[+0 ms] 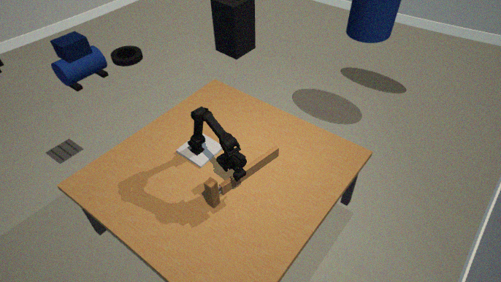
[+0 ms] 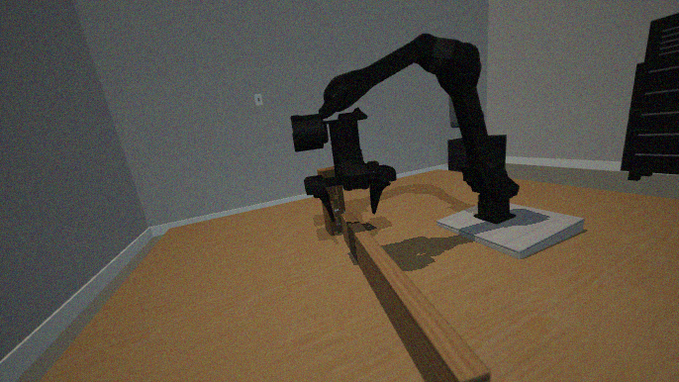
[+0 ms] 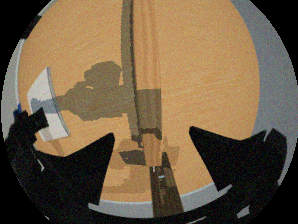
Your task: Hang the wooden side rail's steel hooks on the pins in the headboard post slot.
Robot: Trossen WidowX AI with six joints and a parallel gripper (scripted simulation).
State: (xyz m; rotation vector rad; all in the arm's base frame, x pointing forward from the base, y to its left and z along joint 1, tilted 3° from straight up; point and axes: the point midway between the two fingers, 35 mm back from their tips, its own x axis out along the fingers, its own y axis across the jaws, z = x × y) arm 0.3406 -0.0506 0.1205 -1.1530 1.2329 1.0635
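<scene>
Right now my gripper tip is 150 mm to the left of the wooden headboard post.
</scene>
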